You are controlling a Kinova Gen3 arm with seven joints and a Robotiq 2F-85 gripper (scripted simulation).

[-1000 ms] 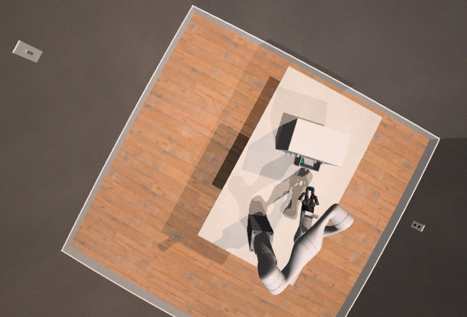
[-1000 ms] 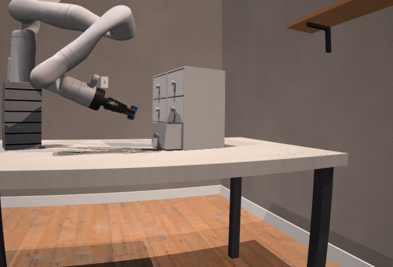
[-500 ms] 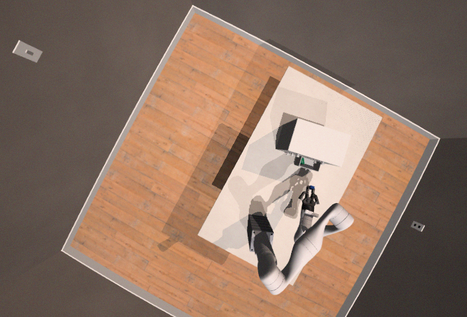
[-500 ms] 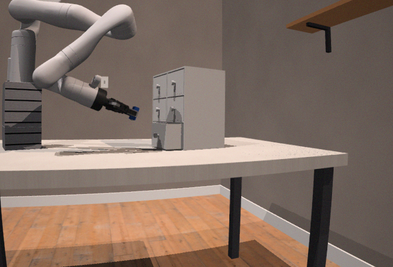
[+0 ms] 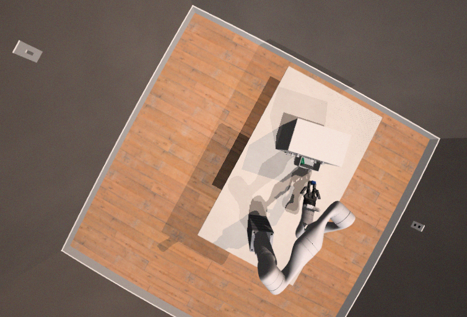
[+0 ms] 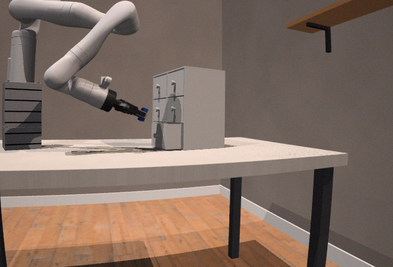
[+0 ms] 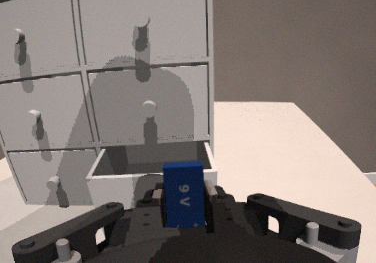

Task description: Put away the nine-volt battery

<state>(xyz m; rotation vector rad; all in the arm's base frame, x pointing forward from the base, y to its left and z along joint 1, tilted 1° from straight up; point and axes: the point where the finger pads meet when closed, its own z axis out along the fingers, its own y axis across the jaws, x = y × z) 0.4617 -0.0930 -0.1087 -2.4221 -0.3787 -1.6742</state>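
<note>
Right now my hand is 12 cm above the green block, 11 cm to the right of it and 11 cm short of it. From my hand the other things lie so: blue nine-volt battery: 1 cm below, 1 cm ahead.
</note>
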